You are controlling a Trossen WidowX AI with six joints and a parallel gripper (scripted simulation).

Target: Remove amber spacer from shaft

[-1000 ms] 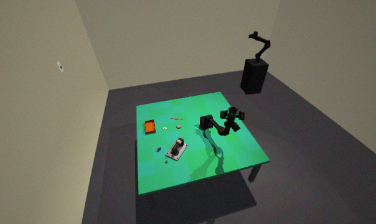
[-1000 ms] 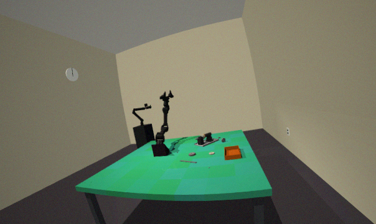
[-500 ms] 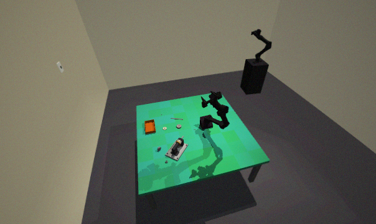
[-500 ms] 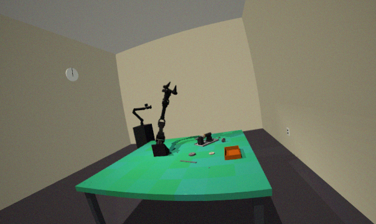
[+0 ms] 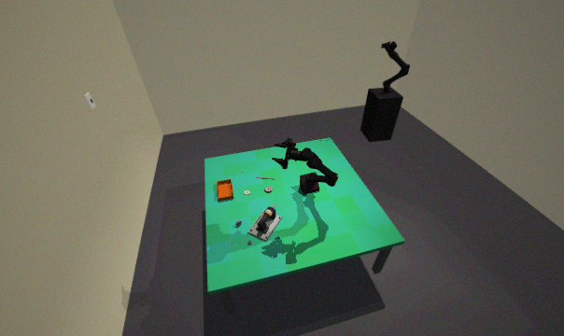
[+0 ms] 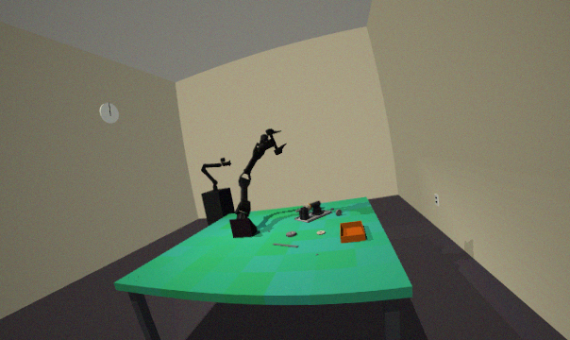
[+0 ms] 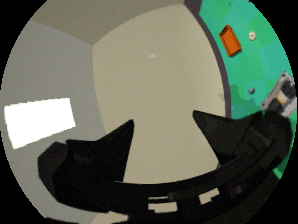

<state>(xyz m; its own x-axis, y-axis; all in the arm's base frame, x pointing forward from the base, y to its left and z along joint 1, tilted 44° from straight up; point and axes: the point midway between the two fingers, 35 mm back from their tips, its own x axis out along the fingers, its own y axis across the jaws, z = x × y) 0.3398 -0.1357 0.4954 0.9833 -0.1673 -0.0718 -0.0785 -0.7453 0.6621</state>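
Right now the grey shaft is 51 cm below my gripper tip, 6 cm ahead of it and 3 cm to the left of it. Round my gripper tip: pale washer 58 cm below, 27 cm to the right, 21 cm ahead; grey disc 58 cm below, 27 cm to the right, 3 cm ahead; orange tray 58 cm below, 39 cm ahead, 32 cm to the right.
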